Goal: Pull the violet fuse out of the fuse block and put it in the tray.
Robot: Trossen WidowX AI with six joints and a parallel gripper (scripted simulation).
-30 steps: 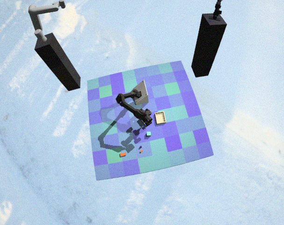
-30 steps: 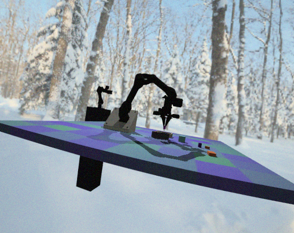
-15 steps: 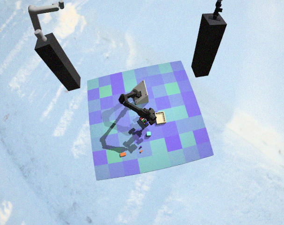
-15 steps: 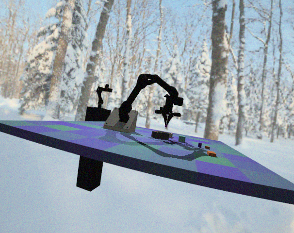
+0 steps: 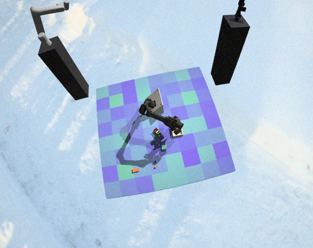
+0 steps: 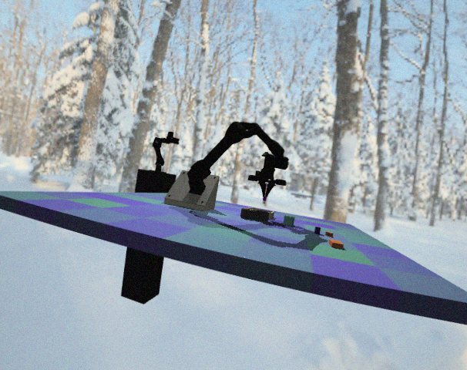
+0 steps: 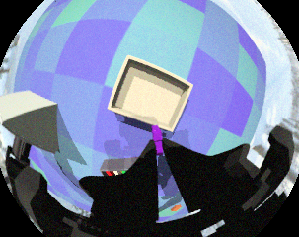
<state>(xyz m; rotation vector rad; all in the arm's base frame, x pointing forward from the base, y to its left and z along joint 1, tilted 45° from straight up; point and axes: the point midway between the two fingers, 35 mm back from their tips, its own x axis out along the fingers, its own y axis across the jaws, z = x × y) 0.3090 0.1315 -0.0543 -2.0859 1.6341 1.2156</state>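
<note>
Now: gripper tip 20 mm past the beige tray, 50 mm to the right of it and 100 mm above it. From my gripper tip the other things lie so: violet fuse (10 mm below); teal cube (140 mm ahead, 110 mm to the right, 80 mm below).
</note>
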